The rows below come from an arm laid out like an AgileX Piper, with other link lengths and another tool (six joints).
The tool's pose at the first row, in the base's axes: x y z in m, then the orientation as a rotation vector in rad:
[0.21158, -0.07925, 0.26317, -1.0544, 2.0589, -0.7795]
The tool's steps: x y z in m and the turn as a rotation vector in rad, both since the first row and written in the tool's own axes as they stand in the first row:
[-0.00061, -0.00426, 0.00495, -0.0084, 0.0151, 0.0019]
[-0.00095, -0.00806, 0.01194, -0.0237, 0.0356, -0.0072]
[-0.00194, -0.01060, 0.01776, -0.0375, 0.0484, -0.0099]
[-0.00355, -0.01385, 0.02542, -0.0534, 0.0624, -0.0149]
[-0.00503, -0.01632, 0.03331, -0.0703, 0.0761, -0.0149]
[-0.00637, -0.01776, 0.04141, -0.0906, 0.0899, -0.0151]
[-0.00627, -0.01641, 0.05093, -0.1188, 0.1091, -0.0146]
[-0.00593, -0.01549, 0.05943, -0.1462, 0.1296, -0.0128]
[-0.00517, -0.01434, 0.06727, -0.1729, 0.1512, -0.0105]
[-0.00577, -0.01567, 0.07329, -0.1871, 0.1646, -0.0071]
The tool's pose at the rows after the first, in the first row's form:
[0.21760, -0.08180, 0.26367, -1.0540, 2.0773, -0.7807]
[0.22491, -0.08475, 0.26255, -1.0686, 2.1001, -0.7845]
[0.23104, -0.08630, 0.26136, -1.0768, 2.1181, -0.7812]
[0.23919, -0.08804, 0.25982, -1.0884, 2.1374, -0.7778]
[0.24712, -0.08955, 0.25751, -1.0950, 2.1589, -0.7705]
[0.25471, -0.09071, 0.25426, -1.1037, 2.1825, -0.7598]
[0.26157, -0.09201, 0.24765, -1.1147, 2.2154, -0.7443]
[0.26771, -0.09352, 0.24189, -1.1234, 2.2495, -0.7295]
[0.27305, -0.09514, 0.23621, -1.1308, 2.2843, -0.7154]
[0.27863, -0.09647, 0.23387, -1.1317, 2.3053, -0.7080]

